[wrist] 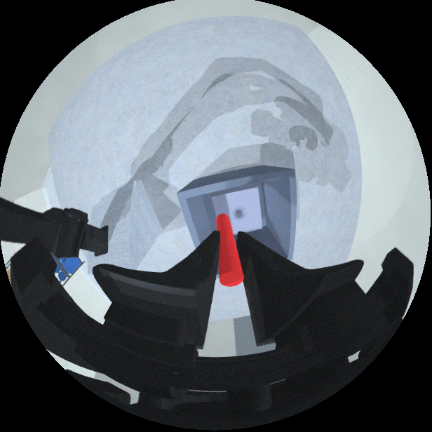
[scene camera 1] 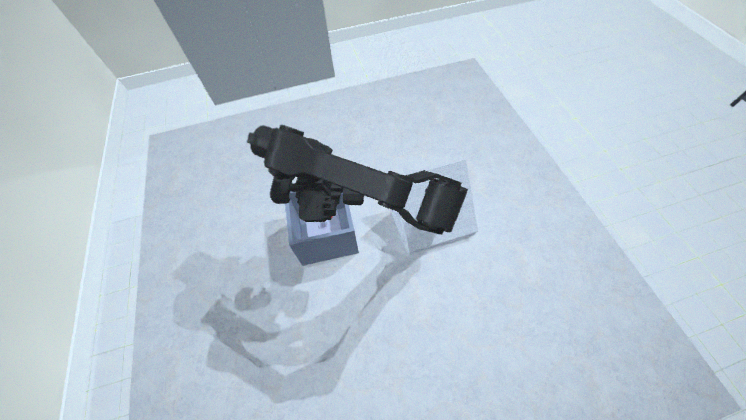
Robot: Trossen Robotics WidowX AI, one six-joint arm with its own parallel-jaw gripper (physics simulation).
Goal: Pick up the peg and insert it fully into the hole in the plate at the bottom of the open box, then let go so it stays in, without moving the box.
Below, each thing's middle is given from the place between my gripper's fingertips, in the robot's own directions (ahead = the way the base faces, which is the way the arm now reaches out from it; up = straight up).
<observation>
Now: hand 15 cm above the blue-grey box [scene camera 1: 308, 250], 5 cm to the left of it and 2 cm short of it. From my hand the other things lie so: pale plate [wrist: 241, 204] 18 cm below, 5 cm to the right, 2 cm ahead; red peg [wrist: 230, 273] 1 cm to the right, 1 cm below.
</observation>
